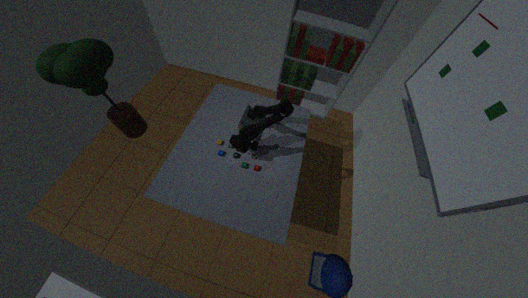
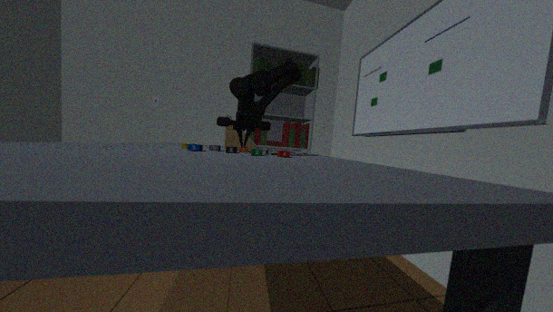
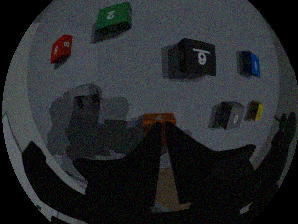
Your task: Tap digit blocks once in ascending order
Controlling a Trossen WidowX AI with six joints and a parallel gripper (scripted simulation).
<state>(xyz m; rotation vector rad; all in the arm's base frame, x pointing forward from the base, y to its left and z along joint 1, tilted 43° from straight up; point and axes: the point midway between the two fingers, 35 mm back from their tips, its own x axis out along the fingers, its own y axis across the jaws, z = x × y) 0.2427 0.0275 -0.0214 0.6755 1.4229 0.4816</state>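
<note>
My gripper tip is 1 cm past the orange block and 1 cm above it. Round my gripper tip: white block (8 cm to the left, 4 cm ahead, 1 cm below); grey block (10 cm to the right, 1 cm below, 1 cm behind); black block (6 cm ahead, 4 cm to the right, 1 cm below).
</note>
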